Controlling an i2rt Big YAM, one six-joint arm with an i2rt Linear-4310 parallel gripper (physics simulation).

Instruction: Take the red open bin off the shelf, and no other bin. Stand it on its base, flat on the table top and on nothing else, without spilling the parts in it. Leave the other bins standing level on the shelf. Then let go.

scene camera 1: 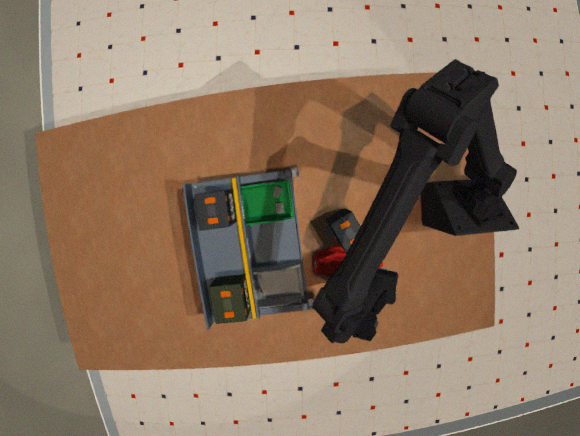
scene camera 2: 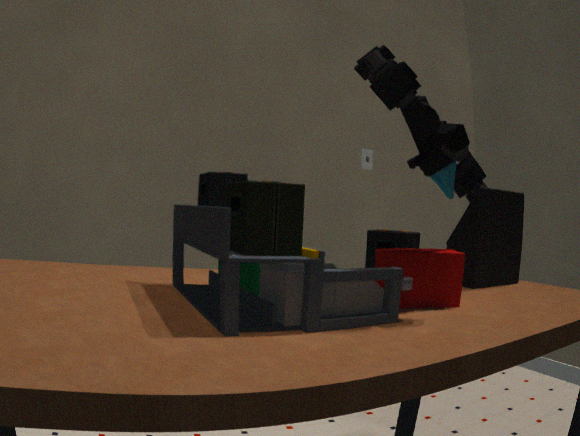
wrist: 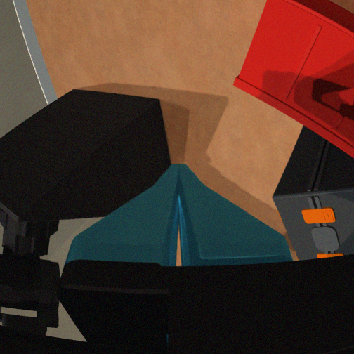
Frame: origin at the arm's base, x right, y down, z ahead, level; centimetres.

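Seen in the pictures: gripper, fingertip midpoint: [scene camera 1: 386, 272] [scene camera 2: 450, 198]; arm's base, origin of the base link: [scene camera 1: 479, 207] [scene camera 2: 490, 213].
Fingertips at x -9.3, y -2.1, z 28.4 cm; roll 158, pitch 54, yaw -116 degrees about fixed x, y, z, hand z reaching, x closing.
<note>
Pixels of each thing's top centre, then the offset from my fingertips to it. "spot": a spot on its surface instead.
- red bin, middle of its top: [scene camera 2: 419, 250] [scene camera 1: 349, 268] dx +0.7, dy +9.8, dz +7.8 cm
- shelf, surface spot: [scene camera 2: 312, 300] spot: dx -7.0, dy +15.4, dz +35.5 cm
- green bin, middle of its top: [scene camera 2: 268, 251] [scene camera 1: 258, 204] dx +22.5, dy +11.9, dz +26.9 cm
- light grey bin, middle of its top: [scene camera 2: 326, 267] [scene camera 1: 271, 289] dx -0.6, dy +11.9, dz +29.3 cm
- dark case with orange latches, middle of its top: [scene camera 2: 394, 230] [scene camera 1: 350, 233] dx +10.3, dy +6.8, dz +6.0 cm
- dark case, middle of its top: [scene camera 2: 222, 172] [scene camera 1: 211, 210] dx +24.1, dy -2.4, dz +36.4 cm
- olive case, middle of its top: [scene camera 2: 264, 182] [scene camera 1: 227, 304] dx +1.2, dy +0.1, dz +39.2 cm
The red bin [scene camera 1: 328, 261] [scene camera 2: 425, 277] [wrist: 275, 50] is off the shelf, on the table beside the shelf's lower right end in the overhead view. It looks tipped over; its open top and any parts in it do not show. The arm covers part of it in the overhead view. My gripper [scene camera 2: 451, 197] [wrist: 178, 175] is shut and empty, high above the table and apart from the bin; the arm hides it in the overhead view. The shelf [scene camera 1: 244, 240] [scene camera 2: 312, 300] holds a green bin [scene camera 1: 257, 202] [scene camera 2: 250, 277] with grey parts in it and a light grey bin [scene camera 1: 280, 282].
A dark case with orange latches [scene camera 1: 345, 227] [scene camera 2: 392, 239] [wrist: 295, 210] stands on the table close beside the red bin. Another dark case [scene camera 1: 212, 209] [scene camera 2: 222, 187] and an olive case [scene camera 1: 228, 304] [scene camera 2: 267, 217] stand on the shelf's other side. The arm's black base [scene camera 2: 495, 240] [wrist: 100, 150] is nearby.
</note>
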